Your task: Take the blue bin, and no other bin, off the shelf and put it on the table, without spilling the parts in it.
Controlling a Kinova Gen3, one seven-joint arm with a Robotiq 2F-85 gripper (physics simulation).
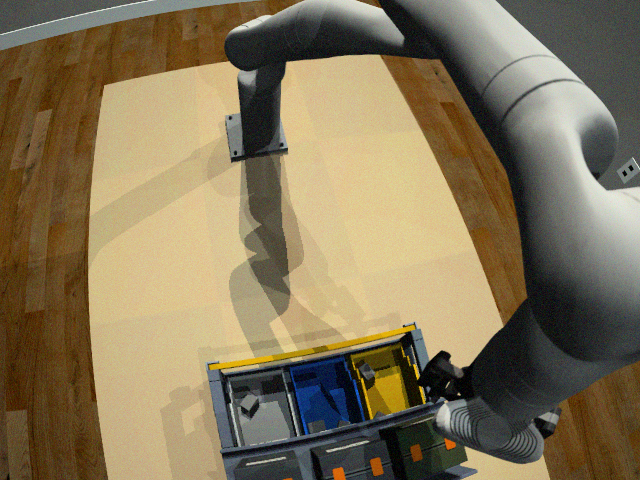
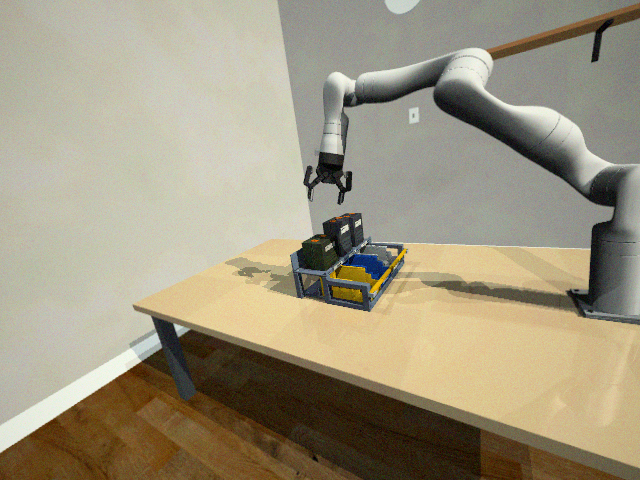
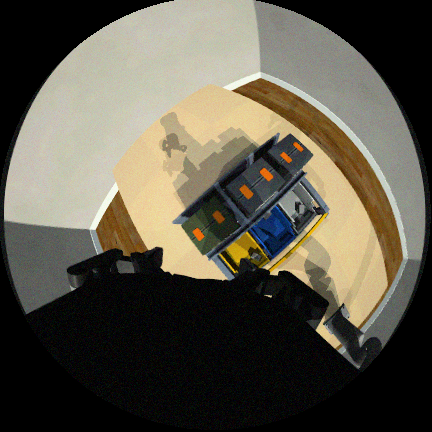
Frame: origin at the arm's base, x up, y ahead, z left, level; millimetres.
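Seen in the pictures: gripper, between the fingertips: [image 2: 325, 202] [image 3: 200, 262]; arm's base, origin of its link: [image 1: 261, 131] [image 2: 615, 305] [image 3: 335, 322].
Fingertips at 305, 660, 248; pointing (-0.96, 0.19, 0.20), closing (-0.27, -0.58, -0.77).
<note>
Pixels of each thing's middle, then the offset from my fingertips to it, as dx, dy, dz. Level surfaces: height alone.
- blue bin, middle of its body: [image 1: 327, 406] [image 3: 268, 227] [image 2: 363, 269] -276, -30, -128
- yellow bin, middle of its body: [image 1: 387, 392] [image 3: 240, 250] [image 2: 350, 283] -276, -48, -18
- grey bin, middle of its body: [image 1: 264, 419] [image 3: 292, 203] [image 2: 374, 258] -276, -10, -239
- dark green box, middle of its body: [image 1: 421, 445] [image 3: 213, 225] [image 2: 321, 251] -169, +49, +0
- tall dark box, middle of its body: [image 1: 348, 465] [image 3: 253, 192] [image 2: 337, 236] -151, +64, -119
- yellow rail, middle of its body: [image 1: 315, 350] [image 3: 289, 252] [image 2: 390, 268] -259, -131, -146
- wooden table, height of its surface: dx -319
The blue bin [image 1: 330, 397] [image 2: 370, 264] [image 3: 272, 231] sits upright in the middle slot of the low front tier of the shelf [image 1: 219, 413] [image 2: 366, 298], between the yellow bin [image 1: 387, 384] [image 2: 348, 275] [image 3: 239, 250] and the grey bin [image 1: 269, 421] [image 2: 375, 251] [image 3: 294, 204]. Its inside is partly in shadow, and its parts are hard to make out. My gripper [image 1: 493, 397] [image 2: 325, 197] [image 3: 200, 262] is open and empty, pointing down. It hangs well above the shelf, toward the yellow bin's end, and touches no bin.
On the raised back tier stand a dark green box [image 1: 426, 448] [image 2: 317, 252] [image 3: 207, 230], a tall dark box [image 2: 337, 235] [image 3: 252, 184] and another dark box [image 2: 356, 227] [image 3: 291, 154]. A yellow rail [image 1: 310, 352] runs along the shelf's front. The shelf stands on the wooden table [image 1: 155, 268] [image 2: 413, 351].
</note>
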